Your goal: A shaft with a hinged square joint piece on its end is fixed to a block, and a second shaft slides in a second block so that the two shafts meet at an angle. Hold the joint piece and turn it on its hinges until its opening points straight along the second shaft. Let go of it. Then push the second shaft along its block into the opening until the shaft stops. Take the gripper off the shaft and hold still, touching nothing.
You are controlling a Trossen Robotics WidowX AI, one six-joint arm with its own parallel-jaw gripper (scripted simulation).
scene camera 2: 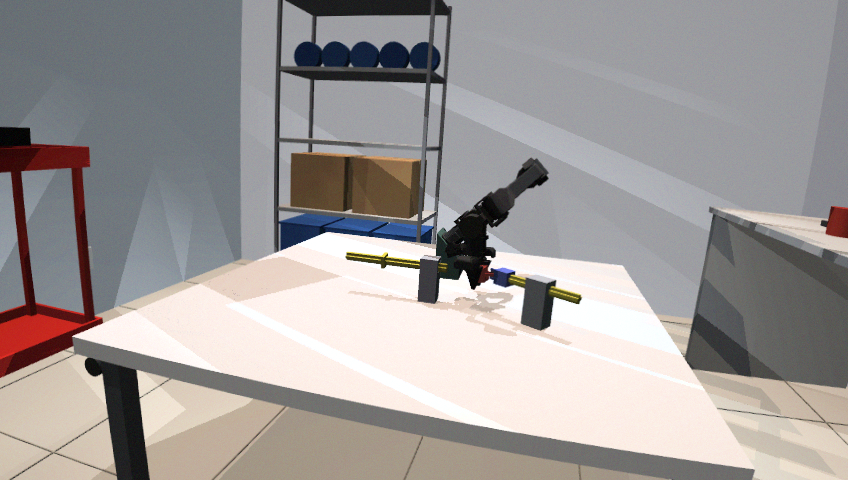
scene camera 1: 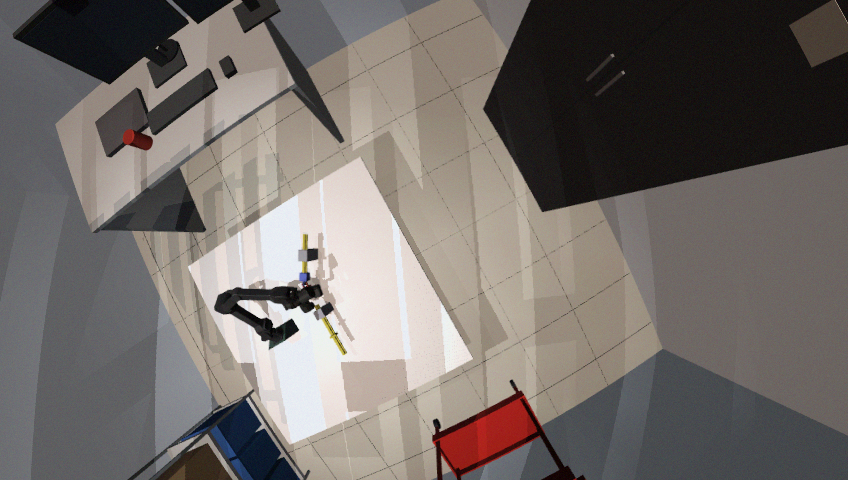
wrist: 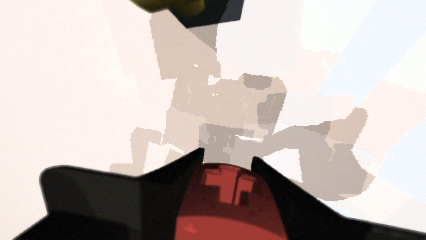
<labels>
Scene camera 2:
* my gripper
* fixed shaft
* sliding shaft
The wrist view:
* my gripper
</labels>
